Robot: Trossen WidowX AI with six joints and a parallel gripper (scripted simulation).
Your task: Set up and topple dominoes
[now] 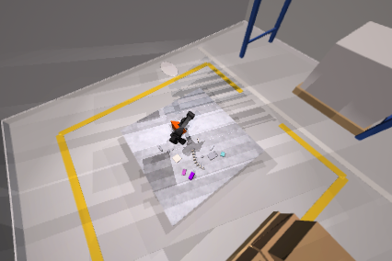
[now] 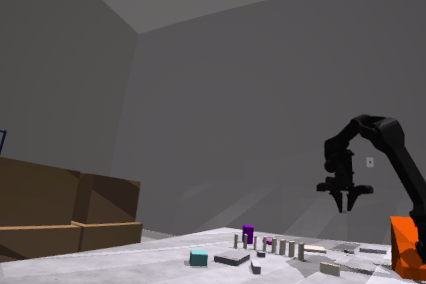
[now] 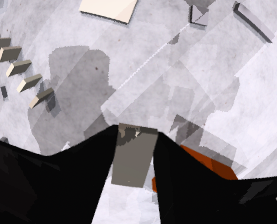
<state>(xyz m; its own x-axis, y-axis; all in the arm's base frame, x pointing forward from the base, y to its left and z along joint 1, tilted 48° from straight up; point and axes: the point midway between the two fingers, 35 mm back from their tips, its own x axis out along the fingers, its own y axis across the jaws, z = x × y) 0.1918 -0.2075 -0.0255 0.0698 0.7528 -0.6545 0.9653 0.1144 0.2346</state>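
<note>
Right now my gripper tip is 100 mm short of the flat beige tile, 120 mm to the left of it and 150 mm above it. The rest, counted from my gripper tip: grey slab 330 mm ahead, 230 mm to the left, 150 mm below; cube 400 mm ahead, 330 mm to the left, 140 mm below; purple block 370 mm ahead, 110 mm to the right, 120 mm below.
</note>
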